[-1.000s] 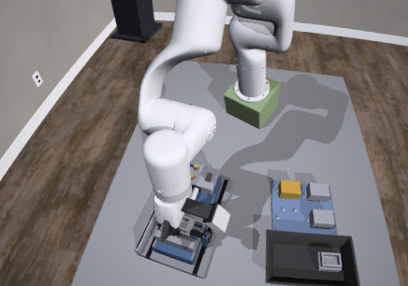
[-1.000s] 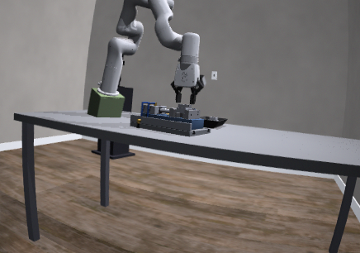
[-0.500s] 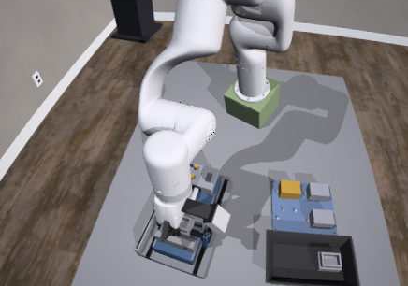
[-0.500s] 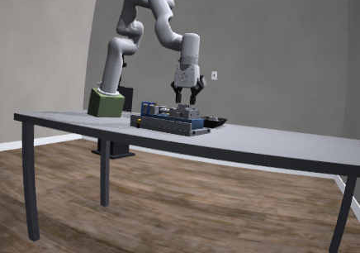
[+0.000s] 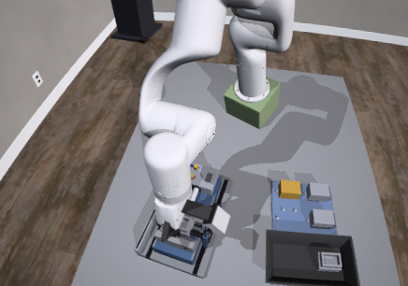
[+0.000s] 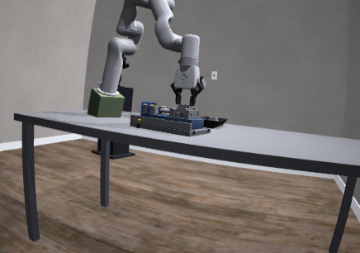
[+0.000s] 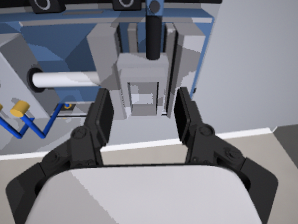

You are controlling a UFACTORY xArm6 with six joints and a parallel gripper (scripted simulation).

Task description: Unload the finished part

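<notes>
Right now my hand is 80 mm past the white rod and 50 mm above it. The rest, counted from my hand: blue fixture plate 310 mm to the left, 200 mm behind, 130 mm below; then orange block 260 mm to the left, 240 mm behind, 100 mm below.
</notes>
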